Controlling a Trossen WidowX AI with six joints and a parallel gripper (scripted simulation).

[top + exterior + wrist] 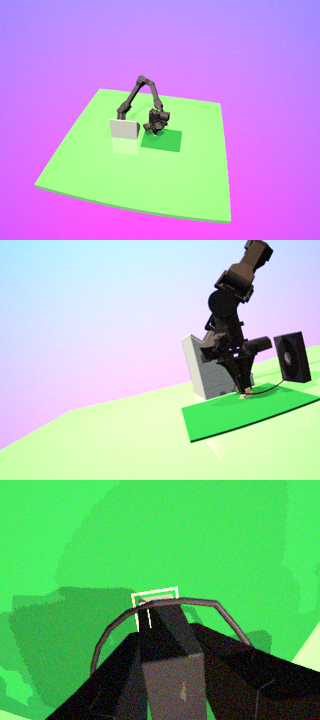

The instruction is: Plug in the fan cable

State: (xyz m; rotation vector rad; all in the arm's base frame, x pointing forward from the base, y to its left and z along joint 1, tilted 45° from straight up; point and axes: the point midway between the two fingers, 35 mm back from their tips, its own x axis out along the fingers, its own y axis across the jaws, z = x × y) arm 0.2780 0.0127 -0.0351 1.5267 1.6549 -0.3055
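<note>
The dark fan plug is 1 cm to the left of my gripper tip and 1 cm above it. Round my gripper tip: black fan (14 cm to the left, 3 cm above); then dark green board (6 cm ahead, 4 cm to the right, 4 cm below).
</note>
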